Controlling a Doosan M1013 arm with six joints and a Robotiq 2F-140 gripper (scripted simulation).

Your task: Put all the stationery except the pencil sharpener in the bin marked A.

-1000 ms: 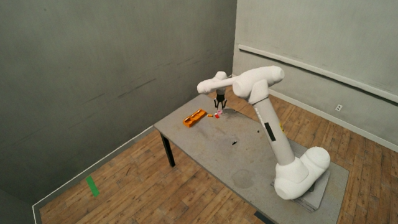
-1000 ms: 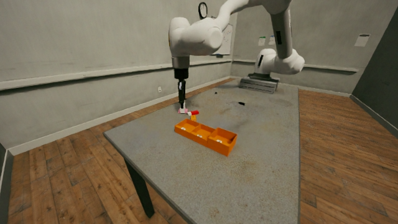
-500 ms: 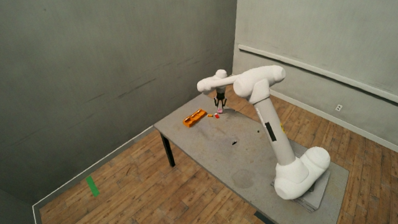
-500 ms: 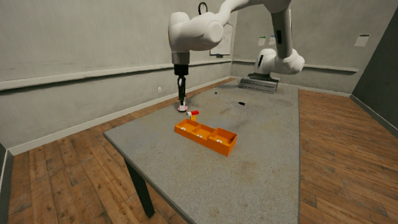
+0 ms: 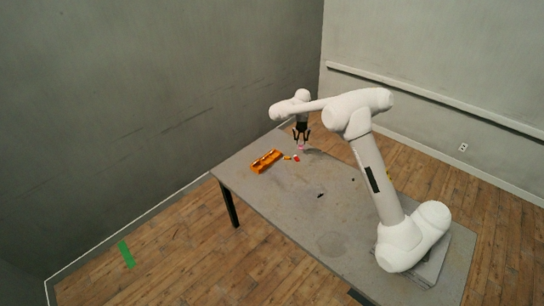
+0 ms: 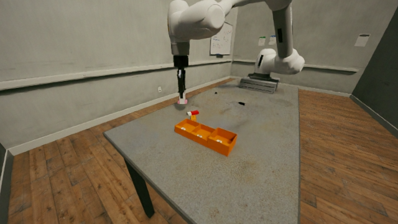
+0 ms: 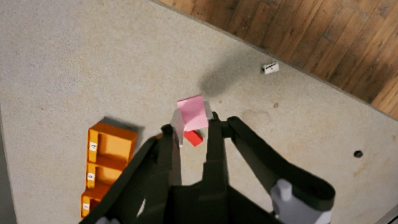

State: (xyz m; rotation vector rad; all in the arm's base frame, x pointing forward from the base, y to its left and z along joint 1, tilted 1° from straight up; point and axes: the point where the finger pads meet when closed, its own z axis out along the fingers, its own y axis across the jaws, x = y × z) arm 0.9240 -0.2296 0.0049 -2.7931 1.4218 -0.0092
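Right now my hand is 90 mm above the small red object, 60 mm to the right of it and 10 mm past it. Round my hand: pink eraser (30 mm below); then small white item (110 mm to the right, 110 mm behind, 80 mm below); then small orange-yellow block (120 mm to the left, 80 mm below, 50 mm ahead).
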